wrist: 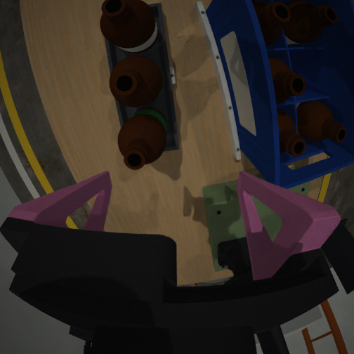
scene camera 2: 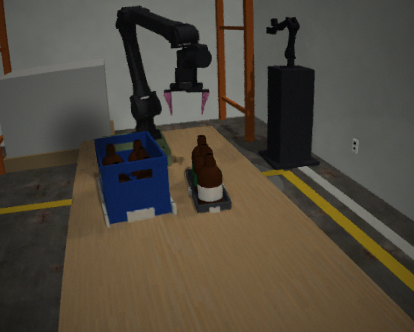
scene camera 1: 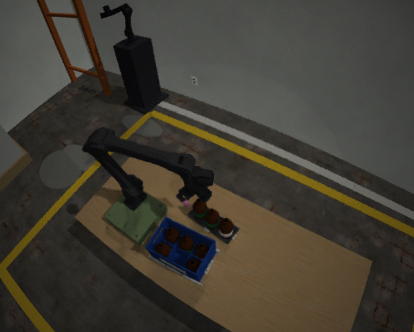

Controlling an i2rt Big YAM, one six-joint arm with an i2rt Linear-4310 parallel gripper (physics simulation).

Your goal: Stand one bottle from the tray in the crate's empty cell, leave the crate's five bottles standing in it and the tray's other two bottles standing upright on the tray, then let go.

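Pixels of known places: gripper, fingertip midpoint: (scene camera 2: 186, 114) (scene camera 1: 194, 200); arm's base at its link origin: (scene camera 1: 135, 199).
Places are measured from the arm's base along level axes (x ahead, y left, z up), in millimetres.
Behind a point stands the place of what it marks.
Three brown bottles stand upright in a row on the dark tray (scene camera 1: 235, 233) @[z -49, x 556, y 173 mm] (scene camera 2: 226, 204) @[z -57, x 555, y 194 mm] (wrist: 170, 120): a white-labelled one (scene camera 1: 226, 227) @[z 46, x 518, y 140 mm] (scene camera 2: 210, 184) @[z 7, x 542, y 151 mm] (wrist: 129, 25) at the end far from the arm's base, a middle one (scene camera 1: 212, 217) @[z 47, x 430, y 146 mm] (wrist: 136, 81), and a green-labelled one (scene camera 1: 199, 208) @[z 43, x 344, y 151 mm] (wrist: 142, 141) nearest the base. The blue crate (scene camera 1: 209, 261) @[z -21, x 540, y -37 mm] (scene camera 2: 137, 192) @[z 8, x 540, y -57 mm] (wrist: 262, 100) holds five bottles; its empty cell (scene camera 1: 178, 255) @[z -67, x 382, y -95 mm] is the middle one of the row away from the tray. My gripper (scene camera 1: 186, 203) (scene camera 2: 187, 113) @[z 167, x 345, y 124 mm] (wrist: 173, 178) is open and empty, above and slightly baseward of the nearest tray bottle.
The arm stands on a green base plate (scene camera 1: 131, 225) @[z -6, x 91, y -131 mm] (wrist: 215, 200) beside the crate's near end. A strip of wooden table (scene camera 1: 280, 265) @[z -75, x 850, y 156 mm] (scene camera 2: 200, 270) @[z -75, x 819, y 63 mm] separates crate and tray. A dark pedestal (scene camera 1: 137, 70) (scene camera 2: 291, 115) with a small arm stands on the floor beyond the table.
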